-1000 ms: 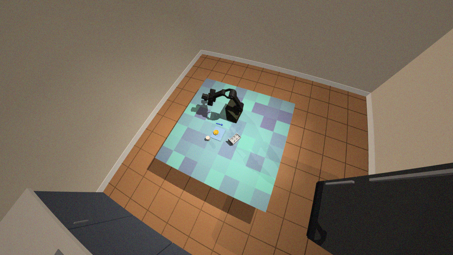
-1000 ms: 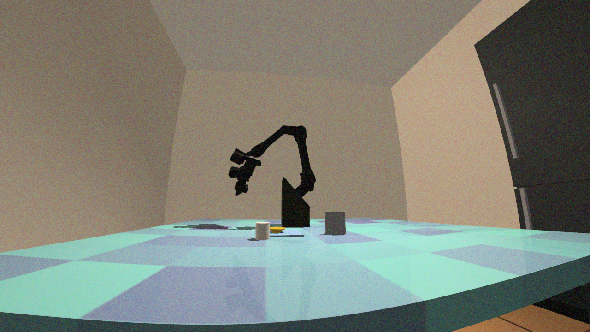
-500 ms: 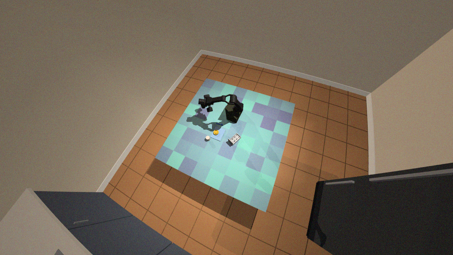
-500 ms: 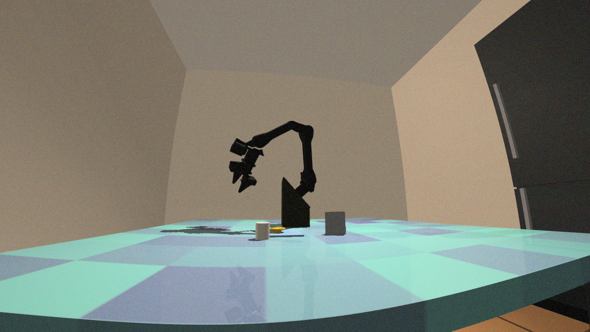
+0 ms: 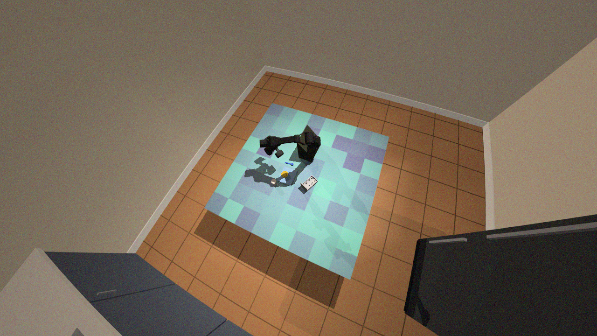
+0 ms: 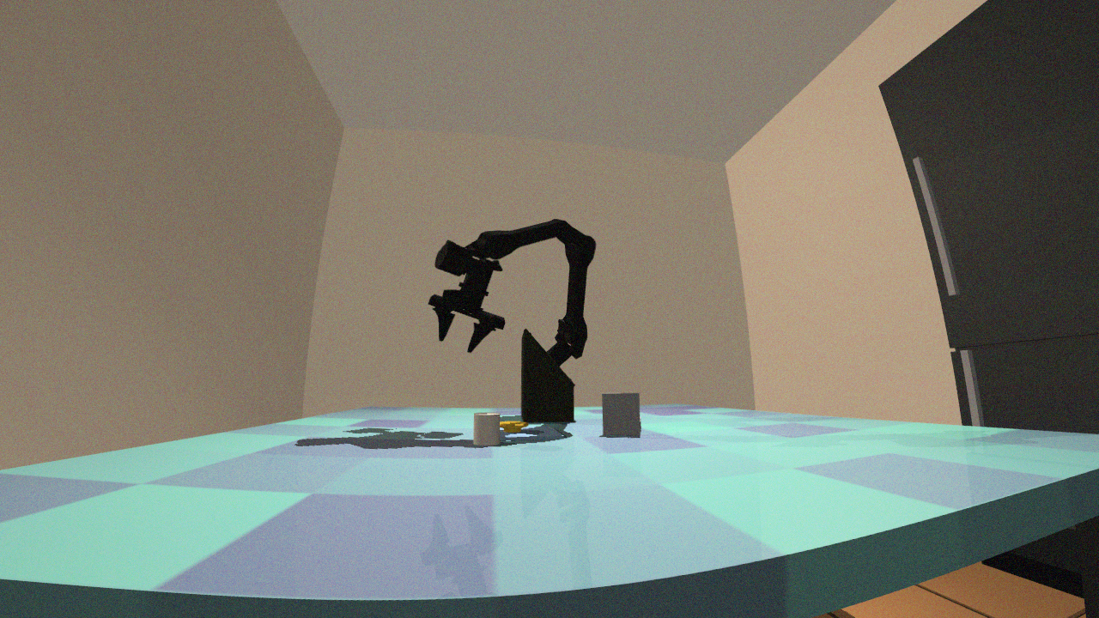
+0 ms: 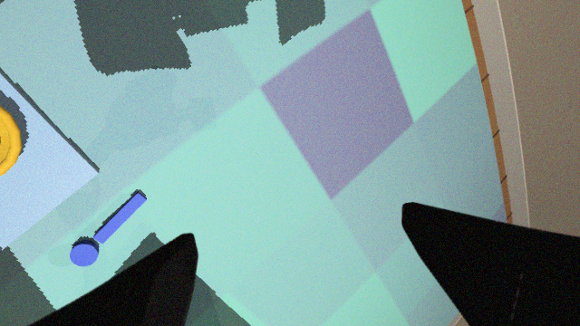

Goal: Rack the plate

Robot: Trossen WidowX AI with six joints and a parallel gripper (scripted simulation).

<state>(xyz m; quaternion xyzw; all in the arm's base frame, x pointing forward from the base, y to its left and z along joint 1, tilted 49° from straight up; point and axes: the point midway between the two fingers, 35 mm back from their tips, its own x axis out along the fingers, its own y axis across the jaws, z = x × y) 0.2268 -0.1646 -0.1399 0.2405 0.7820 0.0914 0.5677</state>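
My gripper tip is now 100 mm short of the yellow plate, 150 mm to the right of it and 170 mm above it. The rest, counted from my gripper tip: light blue mat 90 mm ahead, 170 mm to the left, 180 mm below; then white cylinder 210 mm ahead, 110 mm to the left, 160 mm below; then blue spoon 20 mm behind, 120 mm to the left, 180 mm below.
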